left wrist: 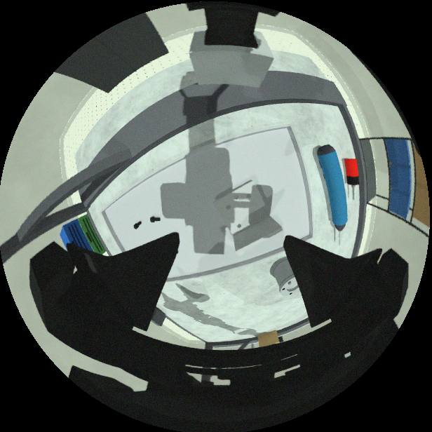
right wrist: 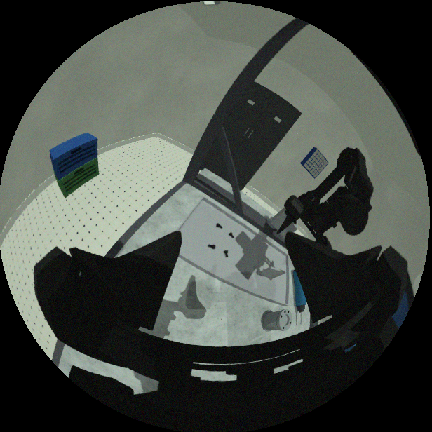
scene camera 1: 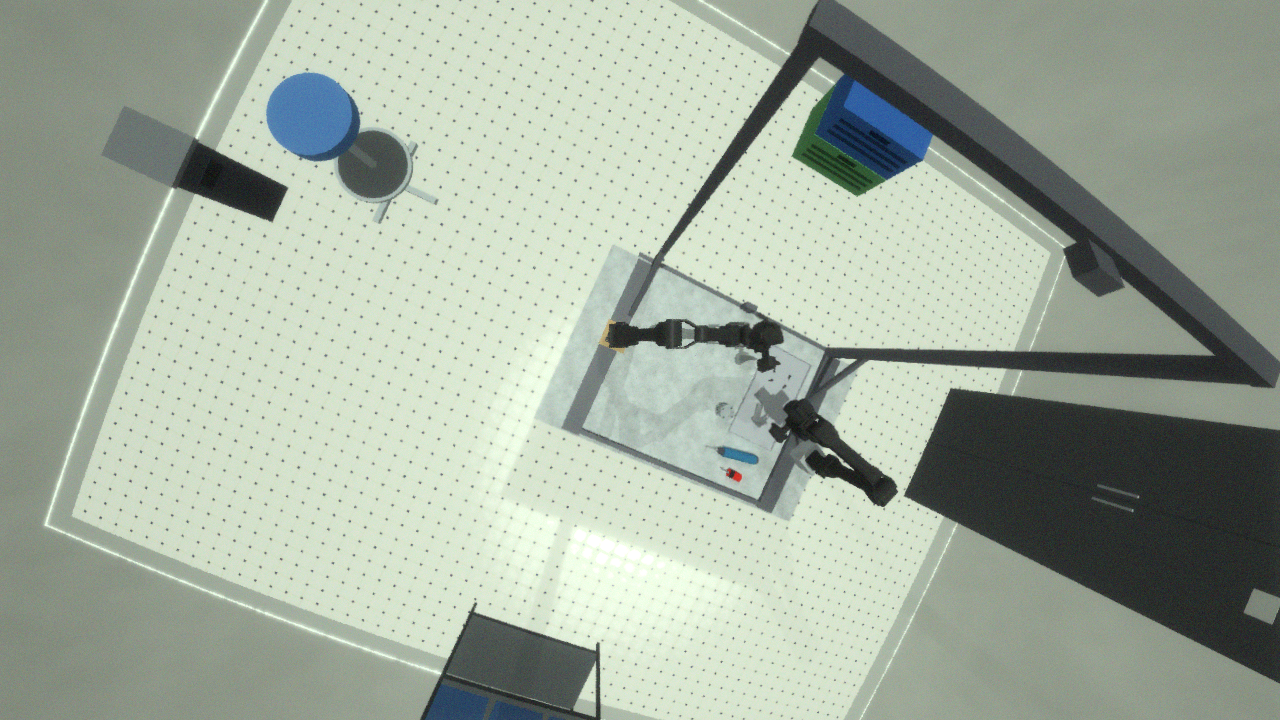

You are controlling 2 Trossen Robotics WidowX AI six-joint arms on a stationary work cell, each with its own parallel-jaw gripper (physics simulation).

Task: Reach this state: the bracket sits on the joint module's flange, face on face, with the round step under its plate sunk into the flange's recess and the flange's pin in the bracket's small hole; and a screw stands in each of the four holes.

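Where they show: left gripper, fingertip midpoint: (scene camera 1: 780, 416); right gripper, fingertip midpoint: (scene camera 1: 778, 353); left arm's base, origin of the base link: (scene camera 1: 814, 459); right arm's base, origin of the base link: (scene camera 1: 616, 336).
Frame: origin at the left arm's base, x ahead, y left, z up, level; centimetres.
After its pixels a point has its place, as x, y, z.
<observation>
The grey L-shaped bracket (left wrist: 250, 216) (right wrist: 270, 272) lies on the pale mat, partly shadowed, its holed plate face up. The joint module (scene camera 1: 724, 410) (left wrist: 284, 276) (right wrist: 276, 320) is a grey cylinder beside the mat, apart from the bracket; its flange face shows holes. Several black screws lie loose on the mat, among them one screw (left wrist: 137, 225) and another screw (right wrist: 219, 225). My left gripper (left wrist: 233, 239) is open and empty, above the mat near the bracket. My right gripper (scene camera 1: 767, 365) {49.5, -12.4, 10.4} (right wrist: 235, 237) is open and empty, above the screw side of the mat.
A blue screwdriver (scene camera 1: 738, 455) {22.2, 22.1, -5.7} (left wrist: 333, 187) and a red tool (scene camera 1: 733, 475) {16.9, 29.3, -6.2} (left wrist: 351, 170) lie beside the mat (left wrist: 300, 165). Dark frame rails edge the table, with a post (scene camera 1: 729, 165) {103.3, -2.6, 69.7} rising from one corner. A grey block (left wrist: 225, 62) stands by the left arm.
</observation>
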